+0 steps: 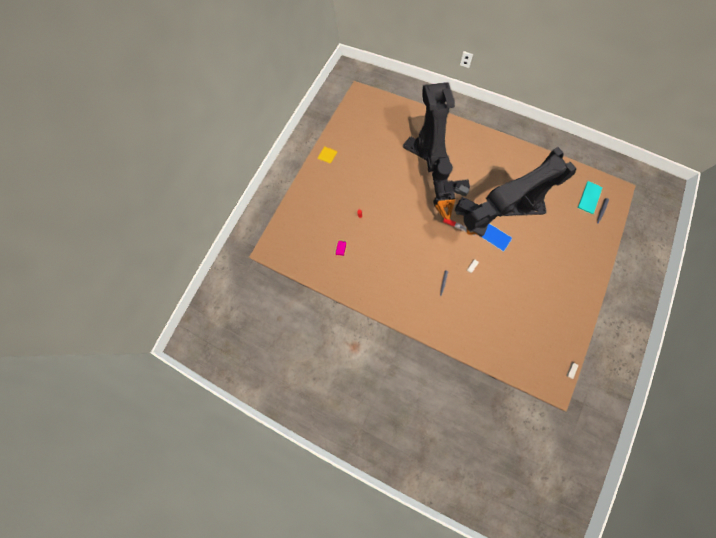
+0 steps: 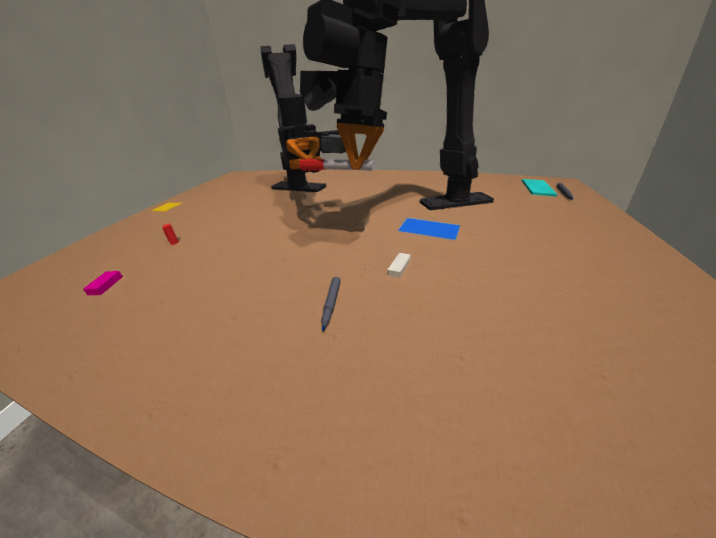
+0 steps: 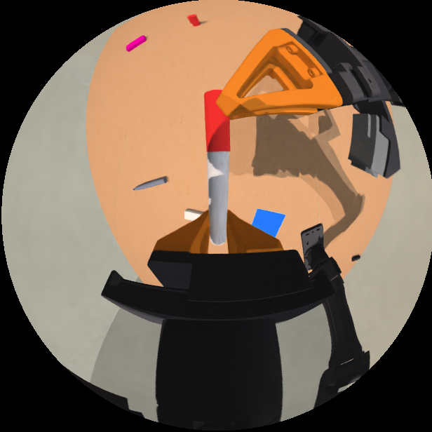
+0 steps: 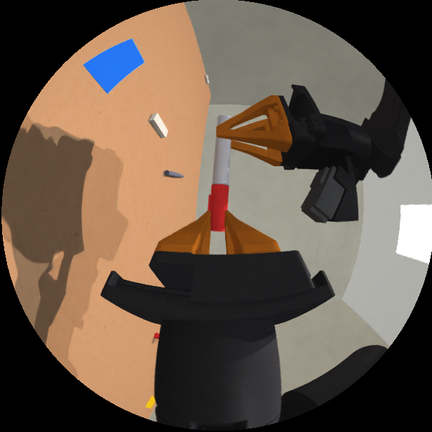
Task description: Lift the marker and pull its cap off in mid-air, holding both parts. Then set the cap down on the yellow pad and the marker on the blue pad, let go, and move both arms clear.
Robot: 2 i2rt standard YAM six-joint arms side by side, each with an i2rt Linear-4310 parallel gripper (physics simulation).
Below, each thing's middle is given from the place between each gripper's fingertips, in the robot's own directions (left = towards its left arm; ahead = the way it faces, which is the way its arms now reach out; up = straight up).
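White marker [image 3: 217,161]: from my left hand, 10 mm ahead, 10 mm above, 40 mm to the right. Blue pad [image 2: 443,230]: from my left hand, 120 mm behind, 120 mm to the left, 150 mm below.
White marker: my right gripper 6 cm to the right of it. Blue pad: from my right hand, 13 cm behind, 21 cm to the left, 16 cm below.
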